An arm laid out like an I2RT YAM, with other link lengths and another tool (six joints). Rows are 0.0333 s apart.
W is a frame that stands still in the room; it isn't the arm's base.
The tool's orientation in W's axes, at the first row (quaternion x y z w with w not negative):
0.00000 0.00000 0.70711 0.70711
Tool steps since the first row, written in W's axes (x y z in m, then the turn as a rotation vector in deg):
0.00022 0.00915 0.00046 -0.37 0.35 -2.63
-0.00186 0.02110 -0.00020 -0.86 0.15 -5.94
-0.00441 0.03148 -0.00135 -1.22 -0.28 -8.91
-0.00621 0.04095 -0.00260 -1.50 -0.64 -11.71
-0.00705 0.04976 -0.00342 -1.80 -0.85 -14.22
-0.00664 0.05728 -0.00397 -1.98 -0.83 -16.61
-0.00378 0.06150 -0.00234 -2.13 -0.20 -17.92
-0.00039 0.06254 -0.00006 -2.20 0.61 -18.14
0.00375 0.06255 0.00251 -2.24 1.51 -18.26
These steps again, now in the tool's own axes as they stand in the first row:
0.00915 -0.00022 0.00046 0.35 0.37 -2.63
0.02110 0.00186 -0.00020 0.15 0.86 -5.94
0.03148 0.00441 -0.00135 -0.28 1.22 -8.91
0.04095 0.00621 -0.00260 -0.64 1.50 -11.71
0.04976 0.00705 -0.00342 -0.85 1.80 -14.22
0.05728 0.00664 -0.00397 -0.83 1.98 -16.61
0.06150 0.00378 -0.00234 -0.20 2.13 -17.92
0.06254 0.00039 -0.00006 0.61 2.20 -18.14
0.06255 -0.00375 0.00251 1.51 2.24 -18.26

